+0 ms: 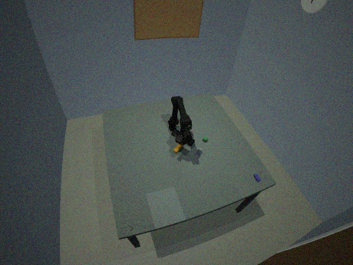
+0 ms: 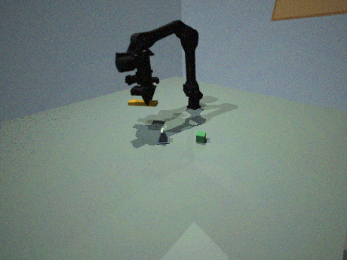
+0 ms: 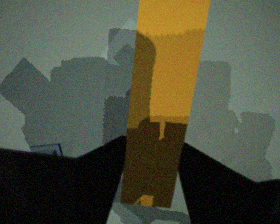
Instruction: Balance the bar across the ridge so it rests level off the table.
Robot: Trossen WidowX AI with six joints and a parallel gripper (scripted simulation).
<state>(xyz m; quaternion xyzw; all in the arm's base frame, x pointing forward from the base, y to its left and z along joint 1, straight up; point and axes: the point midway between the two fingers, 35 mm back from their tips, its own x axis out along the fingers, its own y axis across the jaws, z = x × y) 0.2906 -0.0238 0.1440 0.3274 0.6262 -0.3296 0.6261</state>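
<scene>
Now: gripper tip 26 cm to the right of the green cube, 9 cm above it and 6 cm past it. The rest, counted from my gripper tip: bar (2 cm to the right, 2 cm ahead); then blue object (52 cm to the left, 45 cm ahead, 10 cm below).
</scene>
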